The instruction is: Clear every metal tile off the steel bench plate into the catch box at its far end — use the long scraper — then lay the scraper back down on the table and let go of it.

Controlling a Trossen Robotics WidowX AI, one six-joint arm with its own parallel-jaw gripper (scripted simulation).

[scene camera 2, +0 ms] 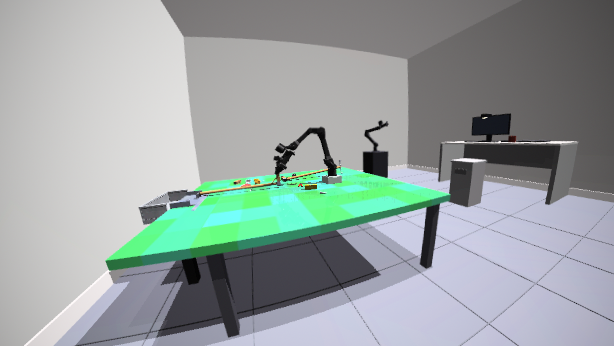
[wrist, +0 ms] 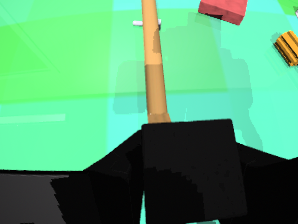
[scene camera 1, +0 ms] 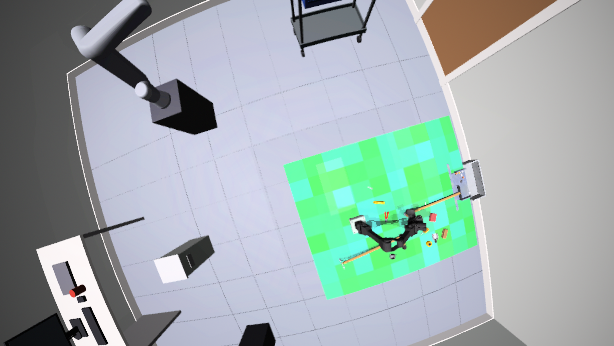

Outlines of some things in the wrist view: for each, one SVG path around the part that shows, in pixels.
My gripper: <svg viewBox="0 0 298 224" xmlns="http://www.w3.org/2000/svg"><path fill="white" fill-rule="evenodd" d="M237 143L239 163L241 163L242 179L243 183L245 183L243 188L245 188L247 214L246 216L221 218L221 220L218 220L220 224L298 224L298 156L287 160L281 156L271 155L269 152L262 152L259 149L249 148L246 145ZM141 129L138 129L132 136L122 141L113 151L106 153L102 159L89 165L89 168L82 169L82 171L28 171L28 169L15 171L15 169L0 169L0 224L140 224L142 197L144 197Z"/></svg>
A long scraper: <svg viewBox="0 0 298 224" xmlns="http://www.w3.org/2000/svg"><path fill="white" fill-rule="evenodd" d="M141 0L146 108L148 108L148 123L141 125L145 224L193 224L193 222L218 221L221 218L246 216L247 202L245 188L243 188L245 183L243 183L242 168L241 163L239 163L237 141L235 141L233 120L170 120L168 103L166 103L164 63L162 63L156 0Z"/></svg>
